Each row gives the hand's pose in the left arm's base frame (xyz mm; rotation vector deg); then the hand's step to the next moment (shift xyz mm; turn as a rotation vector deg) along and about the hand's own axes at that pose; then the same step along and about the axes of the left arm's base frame.
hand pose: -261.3 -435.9 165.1 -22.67 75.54 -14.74
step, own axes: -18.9 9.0 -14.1 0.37 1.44 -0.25
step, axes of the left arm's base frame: -18.5 13.8 10.1 -0.21 1.12 -0.98
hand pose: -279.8 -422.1 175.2 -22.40 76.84 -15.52
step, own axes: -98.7 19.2 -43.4 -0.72 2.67 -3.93
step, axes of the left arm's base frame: -63.9 52.6 71.7 -4.08 2.24 -1.20
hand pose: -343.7 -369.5 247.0 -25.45 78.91 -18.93
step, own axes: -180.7 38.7 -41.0 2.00 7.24 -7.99
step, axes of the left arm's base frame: -72.0 115.2 131.8 -7.77 4.49 -6.30
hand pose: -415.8 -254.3 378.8 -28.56 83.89 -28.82
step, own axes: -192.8 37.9 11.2 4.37 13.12 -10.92
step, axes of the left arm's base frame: 3.5 146.1 131.8 -10.49 7.74 -11.86
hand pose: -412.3 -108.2 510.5 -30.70 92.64 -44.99
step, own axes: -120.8 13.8 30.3 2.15 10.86 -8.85
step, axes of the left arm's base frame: 54.2 90.1 68.1 -8.21 7.43 -8.85
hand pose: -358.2 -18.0 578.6 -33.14 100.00 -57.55
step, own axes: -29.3 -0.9 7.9 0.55 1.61 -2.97
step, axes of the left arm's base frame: 18.5 18.9 14.8 -2.83 1.52 -1.17
